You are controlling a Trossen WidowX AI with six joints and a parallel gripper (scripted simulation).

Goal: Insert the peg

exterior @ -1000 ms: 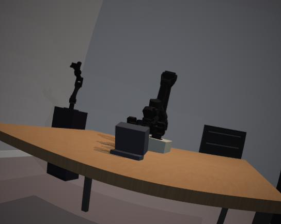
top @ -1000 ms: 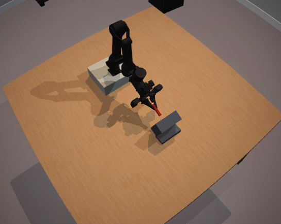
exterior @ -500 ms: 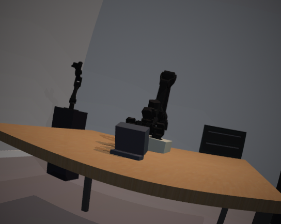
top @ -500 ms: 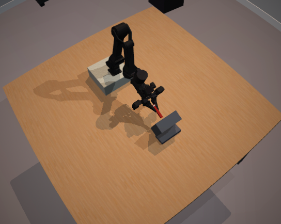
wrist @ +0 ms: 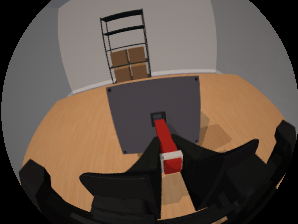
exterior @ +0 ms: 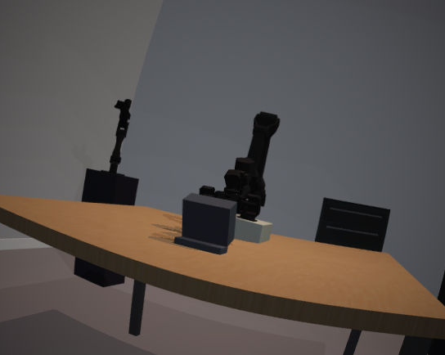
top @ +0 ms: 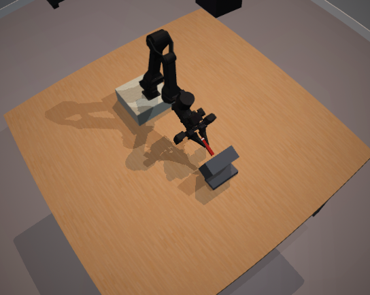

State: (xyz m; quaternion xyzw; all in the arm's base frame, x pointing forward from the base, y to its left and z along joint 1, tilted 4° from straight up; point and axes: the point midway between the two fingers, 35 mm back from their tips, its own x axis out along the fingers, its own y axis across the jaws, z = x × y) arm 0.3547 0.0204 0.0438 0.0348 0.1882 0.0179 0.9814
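My gripper tip is 7 cm short of the dark sloped panel and 3 cm above it. Also, from my gripper tip: dark red peg: 2 cm behind, 1 cm above.
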